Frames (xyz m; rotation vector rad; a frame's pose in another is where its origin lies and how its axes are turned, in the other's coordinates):
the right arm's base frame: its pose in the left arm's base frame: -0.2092 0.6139 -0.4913 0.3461 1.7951 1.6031
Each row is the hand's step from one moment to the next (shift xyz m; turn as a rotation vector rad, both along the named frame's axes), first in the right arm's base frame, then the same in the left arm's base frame.
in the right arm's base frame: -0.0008 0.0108 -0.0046 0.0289 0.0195 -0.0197
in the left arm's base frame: -0.0050 -0.0018 0.0105 -0.0384 0.0066 0.0092
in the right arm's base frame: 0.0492 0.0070 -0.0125 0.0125 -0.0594 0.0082
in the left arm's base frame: -0.0453 0.0221 -0.0090 0.0108 0.0021 -0.0603
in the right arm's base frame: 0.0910 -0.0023 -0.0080 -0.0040 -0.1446 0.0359
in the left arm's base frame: -0.0704 0.0494 -0.0310 0.0615 -0.0040 -0.1357
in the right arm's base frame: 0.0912 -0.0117 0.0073 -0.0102 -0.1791 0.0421
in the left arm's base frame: -0.0583 0.0593 -0.0399 0.0785 -0.0100 -0.1664
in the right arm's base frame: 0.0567 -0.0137 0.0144 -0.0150 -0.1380 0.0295
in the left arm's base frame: -0.0283 0.0431 -0.0308 0.0637 -0.0143 -0.1260
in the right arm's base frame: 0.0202 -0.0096 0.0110 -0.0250 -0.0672 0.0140
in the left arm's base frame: -0.0051 0.0189 -0.0154 0.0436 -0.0181 -0.0558
